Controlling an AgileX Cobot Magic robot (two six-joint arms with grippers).
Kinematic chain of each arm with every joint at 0, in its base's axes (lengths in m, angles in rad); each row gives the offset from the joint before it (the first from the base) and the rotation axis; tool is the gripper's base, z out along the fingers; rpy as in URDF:
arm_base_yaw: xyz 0 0 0.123 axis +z
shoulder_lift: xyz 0 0 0 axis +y
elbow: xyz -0.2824 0 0.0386 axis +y
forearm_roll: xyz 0.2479 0 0.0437 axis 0.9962 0 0.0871
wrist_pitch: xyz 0 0 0 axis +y
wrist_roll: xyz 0.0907 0 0.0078 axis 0.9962 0 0.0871
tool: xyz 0 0 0 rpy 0 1.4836 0
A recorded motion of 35 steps. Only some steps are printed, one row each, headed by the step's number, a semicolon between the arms.
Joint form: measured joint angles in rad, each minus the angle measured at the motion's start. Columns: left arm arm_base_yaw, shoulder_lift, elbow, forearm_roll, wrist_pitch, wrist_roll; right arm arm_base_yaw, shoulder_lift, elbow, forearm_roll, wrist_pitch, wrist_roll.
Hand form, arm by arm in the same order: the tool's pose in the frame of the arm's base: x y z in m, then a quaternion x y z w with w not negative. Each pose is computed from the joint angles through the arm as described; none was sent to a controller.
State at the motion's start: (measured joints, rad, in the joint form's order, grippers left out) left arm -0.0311 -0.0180 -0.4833 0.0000 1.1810 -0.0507; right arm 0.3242 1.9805 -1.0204 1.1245 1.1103 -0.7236
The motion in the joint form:
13: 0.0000 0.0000 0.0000 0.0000 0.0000 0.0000; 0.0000 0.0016 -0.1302 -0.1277 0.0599 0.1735
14: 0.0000 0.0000 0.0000 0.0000 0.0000 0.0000; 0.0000 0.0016 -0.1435 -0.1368 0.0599 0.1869
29: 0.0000 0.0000 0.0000 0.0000 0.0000 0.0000; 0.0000 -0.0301 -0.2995 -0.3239 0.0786 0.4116
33: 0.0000 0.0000 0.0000 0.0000 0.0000 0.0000; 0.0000 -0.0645 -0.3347 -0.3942 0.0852 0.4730
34: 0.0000 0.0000 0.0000 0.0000 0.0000 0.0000; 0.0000 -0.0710 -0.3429 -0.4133 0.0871 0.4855
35: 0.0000 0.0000 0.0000 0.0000 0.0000 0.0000; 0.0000 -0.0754 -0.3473 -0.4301 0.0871 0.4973
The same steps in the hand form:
13: -0.0112 0.0003 0.2630 -0.00865 0.88269 -0.01921 0.46948; 0.3025 0.1760 0.1552 0.13179 -0.89365 -0.41618 0.10396
14: -0.0112 0.0003 0.2630 -0.00865 0.88269 -0.01921 0.46948; 0.3049 0.1763 0.1573 0.13149 -0.89533 -0.41325 0.10155
29: -0.0112 0.0003 0.2630 -0.00865 0.88269 -0.01921 0.46948; 0.3267 0.1738 0.1923 0.12192 -0.92629 -0.34828 0.07637
33: -0.0112 0.0003 0.2630 -0.00865 0.88269 -0.01921 0.46948; 0.3288 0.1701 0.2095 0.12342 -0.93636 -0.32349 0.05788
34: -0.0112 0.0003 0.2630 -0.00865 0.88269 -0.01921 0.46948; 0.3293 0.1691 0.2128 0.12464 -0.93886 -0.31641 0.05378
35: -0.0112 0.0003 0.2630 -0.00865 0.88269 -0.01921 0.46948; 0.3295 0.1680 0.2147 0.12432 -0.94128 -0.30968 0.05132

